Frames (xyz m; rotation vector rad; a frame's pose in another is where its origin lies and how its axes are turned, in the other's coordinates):
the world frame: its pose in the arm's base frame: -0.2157 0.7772 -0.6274 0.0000 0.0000 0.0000
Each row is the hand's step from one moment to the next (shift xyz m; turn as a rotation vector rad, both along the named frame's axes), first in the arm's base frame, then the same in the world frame.
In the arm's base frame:
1: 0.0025 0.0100 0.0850 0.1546 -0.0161 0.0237
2: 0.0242 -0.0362 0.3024 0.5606 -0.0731 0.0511
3: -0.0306 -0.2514 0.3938 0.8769 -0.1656 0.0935
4: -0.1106 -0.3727 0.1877 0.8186 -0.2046 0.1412
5: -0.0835 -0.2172 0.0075 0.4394 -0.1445 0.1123
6: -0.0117 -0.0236 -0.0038 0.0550 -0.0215 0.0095
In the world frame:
1: 0.0025 0.0100 0.0850 0.1546 -0.0161 0.0237
2: 0.0242 -0.0362 0.3024 0.5606 -0.0731 0.0511
3: -0.0306 -0.2514 0.3938 0.8769 -0.1656 0.0935
4: -0.1106 -0.3727 0.1877 0.8186 -0.2046 0.1412
5: -0.0835 -0.2172 0.0075 0.4394 -0.1445 0.1123
6: -0.0117 -0.0236 -0.0038 0.0550 -0.0215 0.0095

